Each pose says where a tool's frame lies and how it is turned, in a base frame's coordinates. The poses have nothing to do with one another.
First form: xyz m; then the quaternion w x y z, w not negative.
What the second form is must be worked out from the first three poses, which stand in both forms.
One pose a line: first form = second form
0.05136 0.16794 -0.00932 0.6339 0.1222 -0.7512 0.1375 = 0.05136 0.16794 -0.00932 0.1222 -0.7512 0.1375 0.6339
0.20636 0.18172 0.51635 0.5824 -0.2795 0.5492 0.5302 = 0.20636 0.18172 0.51635 -0.2795 0.5492 0.5302 0.5824
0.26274 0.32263 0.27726 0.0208 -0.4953 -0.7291 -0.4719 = 0.26274 0.32263 0.27726 -0.4953 -0.7291 -0.4719 0.0208
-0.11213 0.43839 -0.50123 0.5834 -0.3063 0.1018 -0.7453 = -0.11213 0.43839 -0.50123 -0.3063 0.1018 -0.7453 0.5834
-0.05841 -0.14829 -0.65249 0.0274 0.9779 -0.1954 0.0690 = -0.05841 -0.14829 -0.65249 0.9779 -0.1954 0.0690 0.0274
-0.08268 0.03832 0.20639 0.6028 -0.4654 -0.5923 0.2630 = -0.08268 0.03832 0.20639 -0.4654 -0.5923 0.2630 0.6028
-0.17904 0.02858 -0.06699 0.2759 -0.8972 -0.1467 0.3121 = -0.17904 0.02858 -0.06699 -0.8972 -0.1467 0.3121 0.2759
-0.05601 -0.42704 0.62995 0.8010 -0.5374 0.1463 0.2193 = -0.05601 -0.42704 0.62995 -0.5374 0.1463 0.2193 0.8010
